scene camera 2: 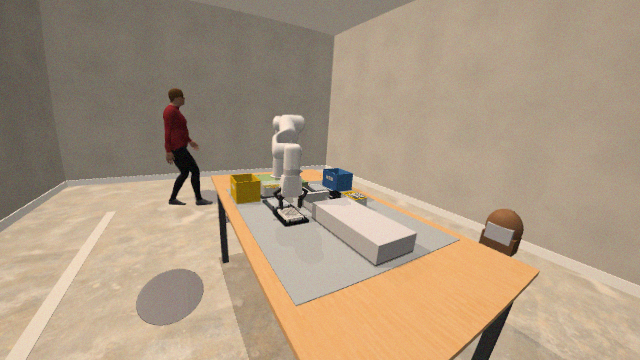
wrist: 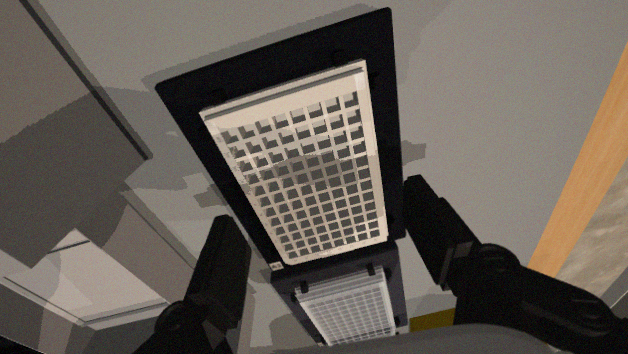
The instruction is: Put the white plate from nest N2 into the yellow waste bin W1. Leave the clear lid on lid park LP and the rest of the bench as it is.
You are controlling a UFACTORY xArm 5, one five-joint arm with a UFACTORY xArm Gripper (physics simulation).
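Note:
The white plate, a grid of square wells, lies flat in the black nest N2. My gripper is open and empty. It hangs low at the far end of the nest, with its fingers spread wide on either side in the wrist view. A clear cover over a grid sits on a second dark holder just beyond the nest; its label is not readable. The yellow waste bin stands at the left table edge, and its inside is mostly hidden.
A long pale box lies on the grey mat right of the nest. A blue bin and a small yellow-edged container stand behind it. A person in red is on the floor left of the table.

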